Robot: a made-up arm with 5 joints.
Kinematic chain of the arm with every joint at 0, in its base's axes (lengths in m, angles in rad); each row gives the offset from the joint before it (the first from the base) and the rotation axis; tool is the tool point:
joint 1: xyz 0 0 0.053 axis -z
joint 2: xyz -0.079 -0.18 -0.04 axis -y
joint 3: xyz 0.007 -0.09 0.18 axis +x
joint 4: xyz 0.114 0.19 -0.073 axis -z
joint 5: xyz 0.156 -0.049 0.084 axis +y
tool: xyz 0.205 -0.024 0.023
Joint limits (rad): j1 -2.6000..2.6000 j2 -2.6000..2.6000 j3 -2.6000..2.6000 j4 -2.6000..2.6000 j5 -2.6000..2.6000
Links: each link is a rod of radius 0.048 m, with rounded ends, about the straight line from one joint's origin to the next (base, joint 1, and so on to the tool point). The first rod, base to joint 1, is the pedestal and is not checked.
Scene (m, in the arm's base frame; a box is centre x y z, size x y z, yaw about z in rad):
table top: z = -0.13
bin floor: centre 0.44 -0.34 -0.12 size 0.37 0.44 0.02 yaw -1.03
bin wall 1: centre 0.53 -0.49 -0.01 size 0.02 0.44 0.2 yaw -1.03
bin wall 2: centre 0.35 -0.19 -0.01 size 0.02 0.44 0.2 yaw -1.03
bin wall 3: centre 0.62 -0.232 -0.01 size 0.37 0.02 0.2 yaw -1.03
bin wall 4: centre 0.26 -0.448 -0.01 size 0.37 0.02 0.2 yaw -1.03
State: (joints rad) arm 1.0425 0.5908 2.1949 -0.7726 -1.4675
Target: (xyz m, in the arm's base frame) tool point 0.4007 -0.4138 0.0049
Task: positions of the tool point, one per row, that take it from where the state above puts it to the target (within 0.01 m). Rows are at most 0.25 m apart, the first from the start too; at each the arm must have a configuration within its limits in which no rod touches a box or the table.
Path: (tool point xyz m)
1: -0.3546 -0.4690 0.3600
2: -0.1633 -0.5638 0.3322
3: 0.0451 -0.5840 0.2968
4: 0.2418 -0.5300 0.2550
5: 0.4007 -0.4138 0.2080
6: 0.4144 -0.4111 0.1070
7: 0.4007 -0.4138 0.0049

